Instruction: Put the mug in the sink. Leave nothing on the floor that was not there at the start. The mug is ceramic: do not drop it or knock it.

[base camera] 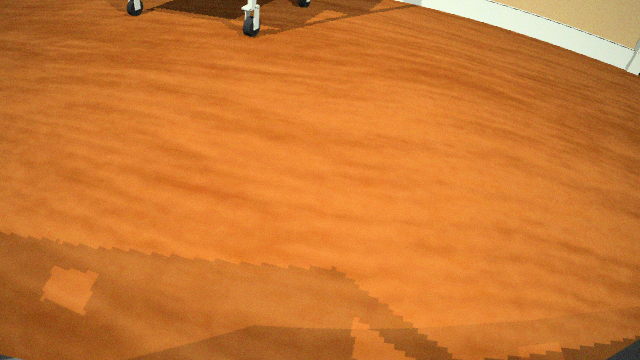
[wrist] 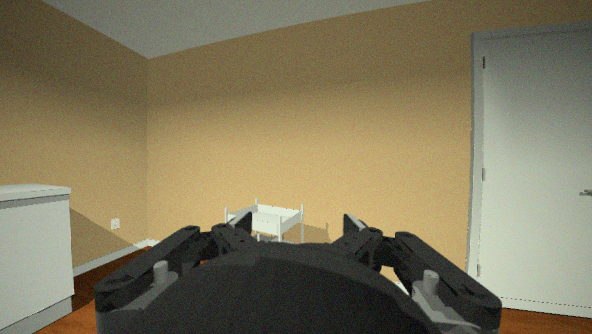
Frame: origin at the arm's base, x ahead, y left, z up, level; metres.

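Seen in the pictures: gripper, fingertip midpoint: (wrist: 297, 223).
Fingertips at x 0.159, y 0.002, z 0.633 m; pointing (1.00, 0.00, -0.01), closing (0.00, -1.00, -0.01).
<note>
A point is followed by its place in that frame.
My gripper (wrist: 297, 223) {x 0.159, y 0.002, z 0.633 m} is open and empty in the wrist view, its two fingertips wide apart, and it points level across the room toward a wall. The mug does not show in either view. The sink does not show in either view.
A white cart (wrist: 266, 223) {x 0.988, y 0.206, z 0.324 m} stands by the far wall; its castered legs (base camera: 251, 22) {x 0.946, y 0.117, z -0.354 m} show at the top of the base view. A white cabinet (wrist: 35, 250) {x 0.854, y 1.618, z 0.144 m} with a pale top is at the left in the wrist view, a white door (wrist: 540, 165) {x 1.143, y -1.727, z 0.699 m} at the right.
</note>
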